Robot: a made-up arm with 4 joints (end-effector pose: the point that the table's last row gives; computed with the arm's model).
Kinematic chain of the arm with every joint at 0, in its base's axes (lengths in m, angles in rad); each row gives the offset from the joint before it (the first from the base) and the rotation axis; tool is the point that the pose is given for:
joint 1: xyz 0 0 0.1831 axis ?
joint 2: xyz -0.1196 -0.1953 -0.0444 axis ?
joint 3: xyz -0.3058 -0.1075 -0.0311 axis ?
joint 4: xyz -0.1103 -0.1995 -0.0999 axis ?
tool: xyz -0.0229 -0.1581 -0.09
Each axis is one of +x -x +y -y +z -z.
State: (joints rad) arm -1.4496 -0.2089 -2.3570 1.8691
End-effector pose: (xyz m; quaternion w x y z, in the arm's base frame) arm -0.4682 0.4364 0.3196 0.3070 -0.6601 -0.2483 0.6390
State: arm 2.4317 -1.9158 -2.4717 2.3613
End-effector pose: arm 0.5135 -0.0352 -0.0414 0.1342 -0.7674 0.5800 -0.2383
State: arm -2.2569 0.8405 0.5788 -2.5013
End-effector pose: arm 0.0637 0.6890 0.2809 0.2314 0.5822 -0.7794 0.0036
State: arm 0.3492 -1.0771 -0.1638 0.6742
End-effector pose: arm -0.5197 -0.3284 -0.3211 0.6258 0.7398 0.2119 0.1270
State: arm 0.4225 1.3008 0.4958 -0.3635
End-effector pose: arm -0.2243 -0.6759 0.5527 0.6150 -0.6549 -0.3643 0.2452
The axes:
joint 1: +z
joint 2: -x
joint 3: -y
joint 4: +x

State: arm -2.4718 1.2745 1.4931 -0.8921
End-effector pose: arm 0.0091 0.6368 0.5456 0.2349 -0.8428 0.3934 -0.2823
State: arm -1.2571 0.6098 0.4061 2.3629
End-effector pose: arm -0.5583 0.3337 0.0346 0.6250 0.5989 -0.4564 -0.2059
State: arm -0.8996 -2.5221 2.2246 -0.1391
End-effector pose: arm 0.0349 0.2981 -0.1091 0.2311 -0.2775 0.3709 0.8556
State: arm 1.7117 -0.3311 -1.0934 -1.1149
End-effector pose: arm 0.7181 -0.3874 0.0735 0.2578 -0.5083 0.0092 0.8217
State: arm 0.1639 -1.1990 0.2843 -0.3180
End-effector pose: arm -0.4778 -0.2678 -0.3857 0.9004 0.4291 -0.0679 -0.0238
